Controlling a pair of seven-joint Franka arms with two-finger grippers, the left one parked.
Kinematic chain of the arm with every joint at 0, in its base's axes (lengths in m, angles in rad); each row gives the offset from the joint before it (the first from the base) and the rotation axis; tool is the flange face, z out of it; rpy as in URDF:
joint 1: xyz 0 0 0.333 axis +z
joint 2: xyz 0 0 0 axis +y
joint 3: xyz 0 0 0.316 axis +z
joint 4: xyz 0.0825 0 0 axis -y
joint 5: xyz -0.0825 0 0.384 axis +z
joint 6: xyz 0 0 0 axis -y
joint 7: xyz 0.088 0 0 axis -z
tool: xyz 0 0 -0.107 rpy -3.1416 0 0
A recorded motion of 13 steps. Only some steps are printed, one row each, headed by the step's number.
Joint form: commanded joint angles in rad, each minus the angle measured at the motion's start. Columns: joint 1, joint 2, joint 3, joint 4, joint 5, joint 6, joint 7.
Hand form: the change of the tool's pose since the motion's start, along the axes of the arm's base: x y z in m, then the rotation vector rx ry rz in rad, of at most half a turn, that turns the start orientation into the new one. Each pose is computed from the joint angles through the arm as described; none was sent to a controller.
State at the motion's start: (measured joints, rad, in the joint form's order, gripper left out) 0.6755 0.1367 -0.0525 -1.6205 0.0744 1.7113 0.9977
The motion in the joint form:
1: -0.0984 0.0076 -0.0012 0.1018 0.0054 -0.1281 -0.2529
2: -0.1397 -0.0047 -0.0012 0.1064 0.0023 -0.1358 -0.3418
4: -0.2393 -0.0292 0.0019 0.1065 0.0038 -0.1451 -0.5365
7: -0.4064 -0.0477 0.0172 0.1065 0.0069 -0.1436 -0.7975
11: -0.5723 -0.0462 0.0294 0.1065 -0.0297 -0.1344 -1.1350
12: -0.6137 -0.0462 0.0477 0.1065 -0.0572 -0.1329 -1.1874
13: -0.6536 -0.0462 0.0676 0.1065 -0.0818 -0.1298 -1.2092
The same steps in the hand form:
1: 0.0285 -0.0502 0.0333 0.0097 0.0251 0.1610
2: 0.0379 -0.0736 0.0421 0.0194 0.0130 0.2092
4: 0.0562 -0.1279 0.0558 0.0427 -0.0087 0.3074
7: 0.0803 -0.2134 0.0667 0.0664 -0.0429 0.4159
11: 0.0974 -0.3055 0.0664 0.0443 -0.0638 0.6009
12: 0.0988 -0.3223 0.0664 0.0205 -0.0605 0.6317
13: 0.0999 -0.3370 0.0667 -0.0021 -0.0576 0.6349

